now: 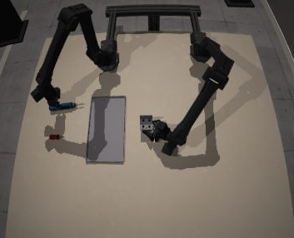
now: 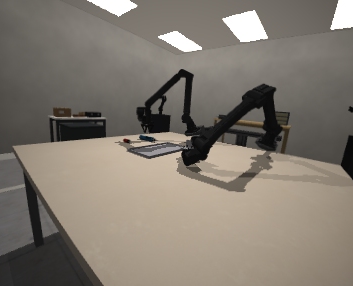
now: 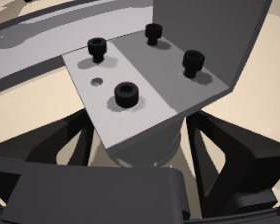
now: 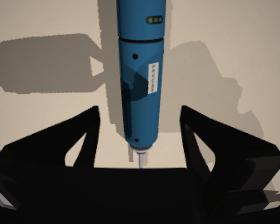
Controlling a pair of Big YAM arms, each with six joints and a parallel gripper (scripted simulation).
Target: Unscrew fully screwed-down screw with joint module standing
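Now: the joint module 1 cm above my left hand. The rest, counted from my left hand: grey bracket 5 cm above; flat grey tray 3 cm behind, 24 cm to the right, 2 cm below; red-handled tool 55 cm to the right, 1 cm below.
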